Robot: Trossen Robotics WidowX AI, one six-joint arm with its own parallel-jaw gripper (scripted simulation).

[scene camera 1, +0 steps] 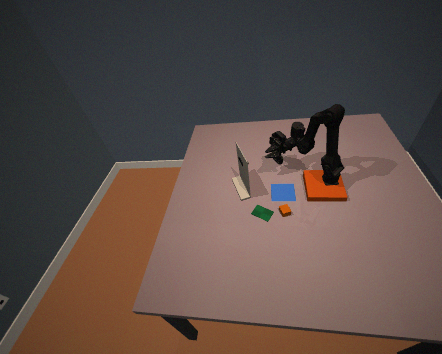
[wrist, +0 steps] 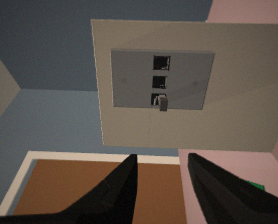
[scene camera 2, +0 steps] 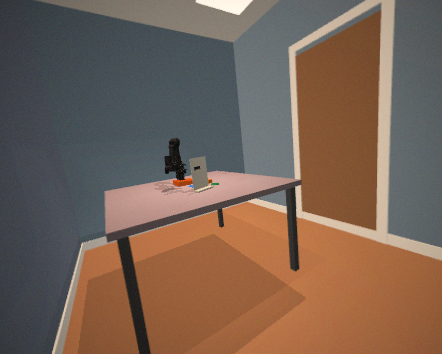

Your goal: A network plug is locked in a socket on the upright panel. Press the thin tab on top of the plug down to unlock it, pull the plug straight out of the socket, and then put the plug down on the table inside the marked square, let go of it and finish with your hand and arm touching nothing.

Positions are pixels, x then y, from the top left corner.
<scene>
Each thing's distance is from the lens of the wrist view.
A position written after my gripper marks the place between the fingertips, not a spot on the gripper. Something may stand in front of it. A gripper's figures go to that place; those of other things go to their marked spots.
my gripper (wrist: 162,160): 0.11 m
upright panel (wrist: 211,72): 0.22 m
</scene>
